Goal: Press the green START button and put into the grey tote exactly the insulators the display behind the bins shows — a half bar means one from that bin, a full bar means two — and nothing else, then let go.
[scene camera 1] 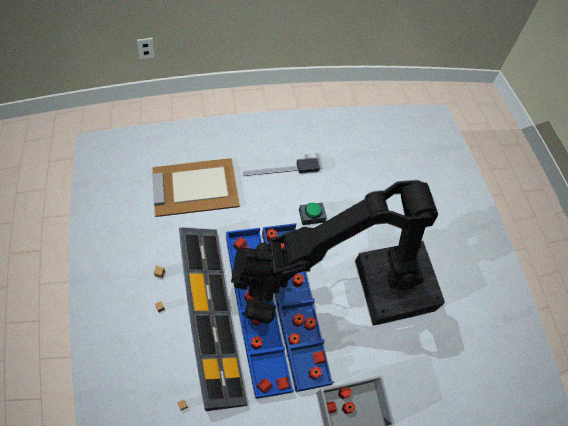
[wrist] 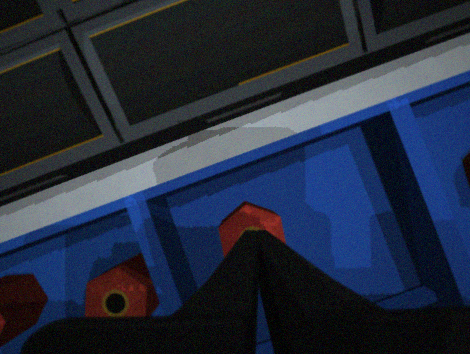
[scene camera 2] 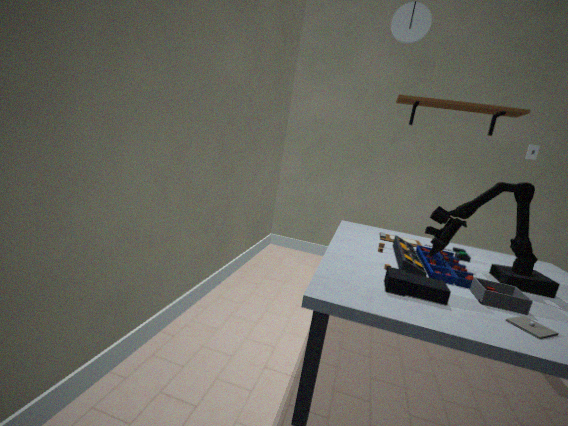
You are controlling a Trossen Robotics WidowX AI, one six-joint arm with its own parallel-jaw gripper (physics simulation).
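Observation:
My gripper is shut, with its fingertips together low over the left column of blue bins. In the wrist view a red insulator shows behind the tips, partly hidden, not between them. Another insulator lies in the neighbouring bin. The display shows one full yellow bar in the second row and two half bars in the bottom row. The grey tote holds three red pieces. The green button stands beyond the bins.
Red cubes lie in the end bin. Small tan blocks lie beyond the display. A clipboard and a caliper-like tool lie near the button. A black box stands near the display's end.

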